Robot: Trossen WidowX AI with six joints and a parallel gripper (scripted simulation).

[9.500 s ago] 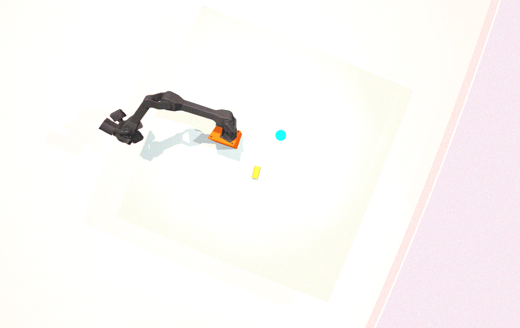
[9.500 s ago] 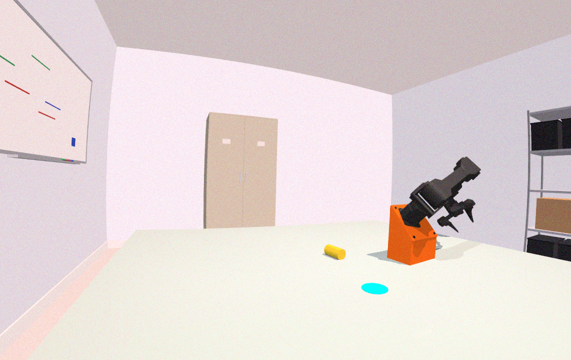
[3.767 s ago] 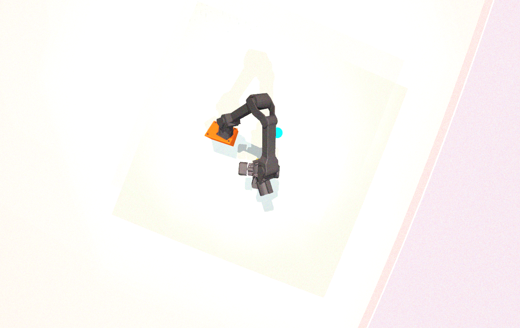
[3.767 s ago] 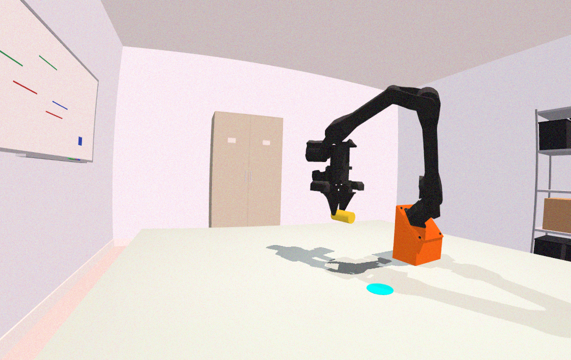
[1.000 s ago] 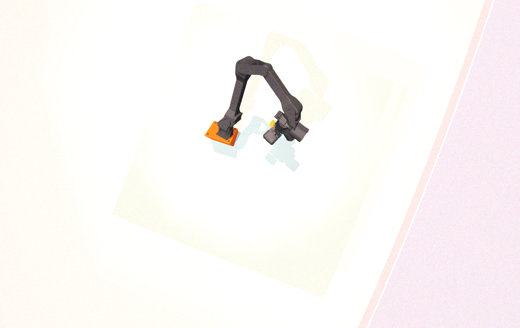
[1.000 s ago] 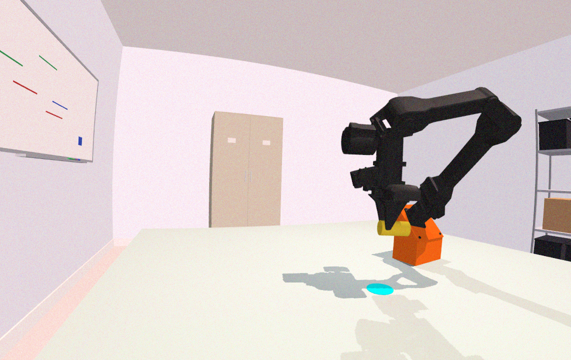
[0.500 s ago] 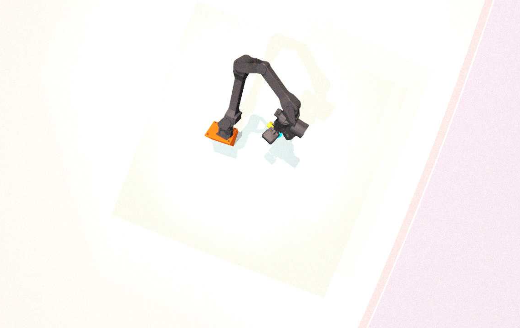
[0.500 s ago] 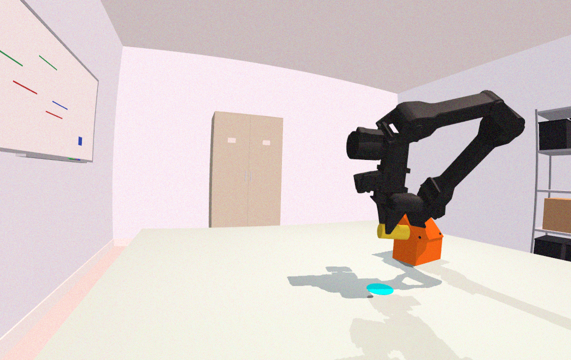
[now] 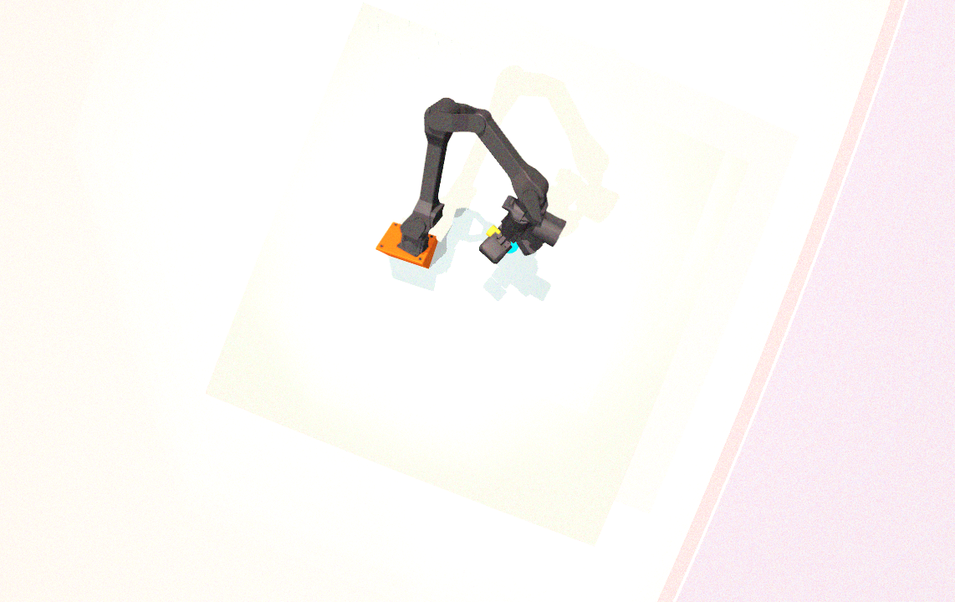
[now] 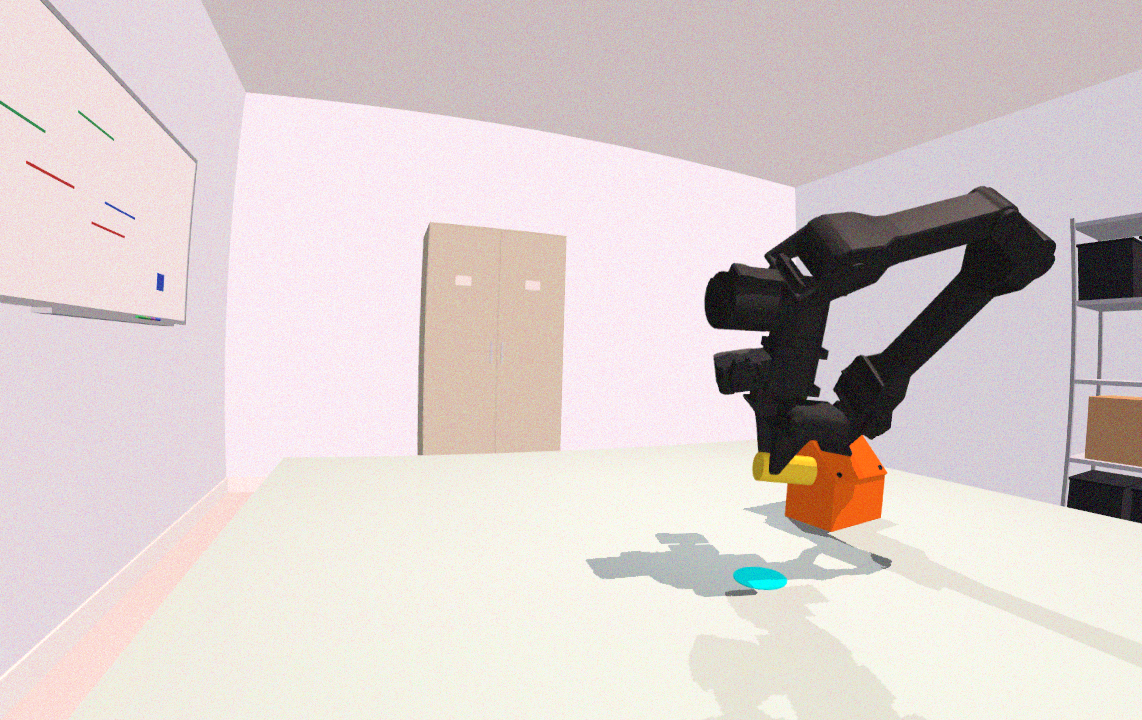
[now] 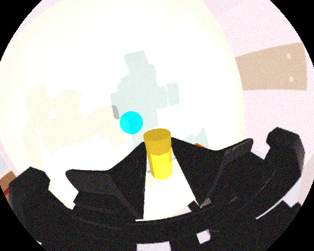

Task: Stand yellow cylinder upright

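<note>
The cyan circle is 120 mm below my gripper tip, 20 mm to the left of it and 20 mm ahead of it. From my gripper tip the other things lie so: yellow cylinder: 20 mm behind.
</note>
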